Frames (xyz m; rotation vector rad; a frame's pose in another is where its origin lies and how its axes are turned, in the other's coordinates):
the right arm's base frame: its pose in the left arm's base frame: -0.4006 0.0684 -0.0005 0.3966 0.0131 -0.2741
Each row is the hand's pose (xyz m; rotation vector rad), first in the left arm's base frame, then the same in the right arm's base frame.
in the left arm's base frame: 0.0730 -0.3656 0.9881 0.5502 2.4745 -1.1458
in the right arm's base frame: 0.5043 0.1168 1.0593 0.1014 2.1410 -1.4529
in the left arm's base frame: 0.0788 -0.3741 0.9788 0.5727 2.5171 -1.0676
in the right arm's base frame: 0.5127 0.1073 1.0537 0.1191 2.2000 -1.3916
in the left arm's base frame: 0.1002 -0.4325 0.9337 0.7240 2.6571 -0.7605
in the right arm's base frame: 0.5515 0.0441 1.0336 0.2547 2.4100 -1.1447
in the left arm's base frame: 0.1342 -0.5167 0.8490 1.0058 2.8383 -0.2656
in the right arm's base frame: 0.6118 -0.0536 0.9863 0.5321 2.7077 -0.7480
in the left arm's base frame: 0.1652 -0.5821 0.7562 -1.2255 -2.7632 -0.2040
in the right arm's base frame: 0.6648 -0.1385 0.9245 0.8650 2.9521 -0.3673
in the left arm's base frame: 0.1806 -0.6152 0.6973 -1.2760 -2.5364 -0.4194
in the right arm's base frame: 0.6922 -0.1861 0.8822 -1.0133 -2.8454 0.1420
